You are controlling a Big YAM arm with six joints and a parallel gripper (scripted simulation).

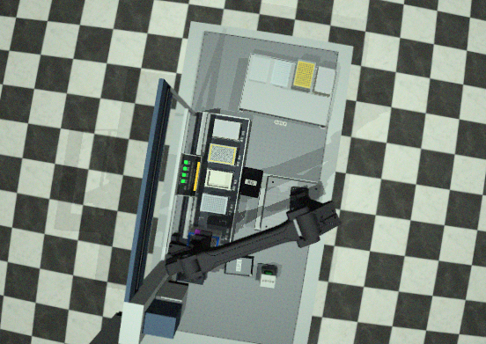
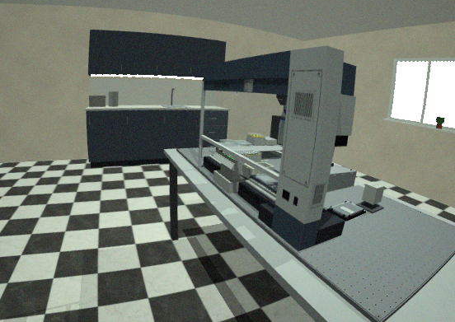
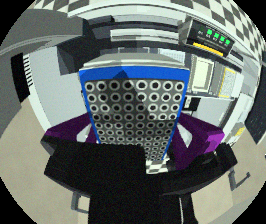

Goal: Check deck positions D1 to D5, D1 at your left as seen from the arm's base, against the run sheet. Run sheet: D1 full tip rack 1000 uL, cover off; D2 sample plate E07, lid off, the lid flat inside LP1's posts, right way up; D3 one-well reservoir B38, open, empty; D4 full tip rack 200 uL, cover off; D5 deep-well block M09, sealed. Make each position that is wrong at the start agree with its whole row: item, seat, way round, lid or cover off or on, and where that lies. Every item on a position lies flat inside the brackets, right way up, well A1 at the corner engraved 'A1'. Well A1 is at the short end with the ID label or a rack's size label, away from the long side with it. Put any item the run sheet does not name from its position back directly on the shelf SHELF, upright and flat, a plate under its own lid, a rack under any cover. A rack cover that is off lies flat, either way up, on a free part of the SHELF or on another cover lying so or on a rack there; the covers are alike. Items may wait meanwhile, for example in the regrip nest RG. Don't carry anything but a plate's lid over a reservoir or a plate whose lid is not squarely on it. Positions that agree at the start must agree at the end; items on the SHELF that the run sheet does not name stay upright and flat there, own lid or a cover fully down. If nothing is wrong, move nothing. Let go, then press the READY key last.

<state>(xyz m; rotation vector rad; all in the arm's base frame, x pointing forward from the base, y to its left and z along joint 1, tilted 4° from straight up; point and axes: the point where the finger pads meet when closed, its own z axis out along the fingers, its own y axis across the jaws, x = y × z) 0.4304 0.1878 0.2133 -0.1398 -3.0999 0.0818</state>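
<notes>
My hand is 12 cm to the left of the clear plate and 24 cm above it. Round my hand: cream reservoir (2 cm behind, 25 cm to the right, 24 cm below); then blue-framed tip rack (1 cm behind, 1 cm to the right); then gantry housing (18 cm ahead, 21 cm to the left, 3 cm below).
</notes>
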